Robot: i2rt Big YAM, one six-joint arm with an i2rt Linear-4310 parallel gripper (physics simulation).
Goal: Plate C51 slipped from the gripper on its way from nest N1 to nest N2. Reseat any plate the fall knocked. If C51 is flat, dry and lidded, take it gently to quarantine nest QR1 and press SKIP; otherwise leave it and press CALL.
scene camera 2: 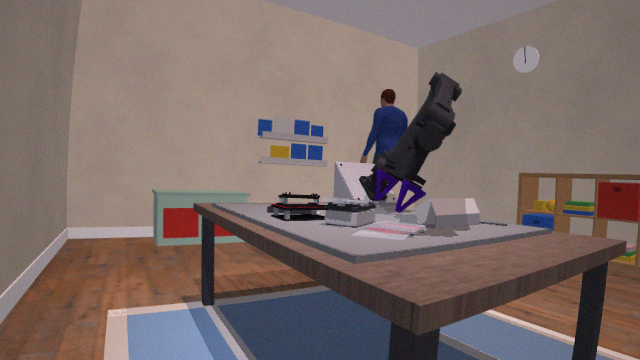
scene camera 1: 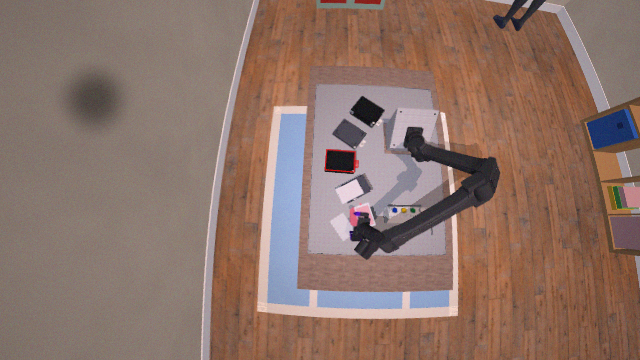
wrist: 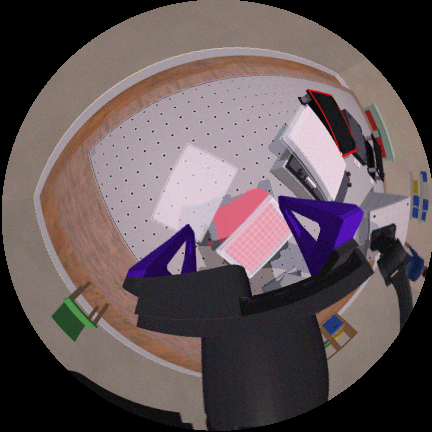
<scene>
My gripper (scene camera 2: 386, 205) is open and holds nothing. Also in view: a pink well plate (wrist: 264, 231). Further things: a white sheet (wrist: 198, 180) and a grey station (scene camera 1: 347, 132).
My gripper also shows in the wrist view (wrist: 233, 214). The grey station also shows in the wrist view (wrist: 305, 136).
</scene>
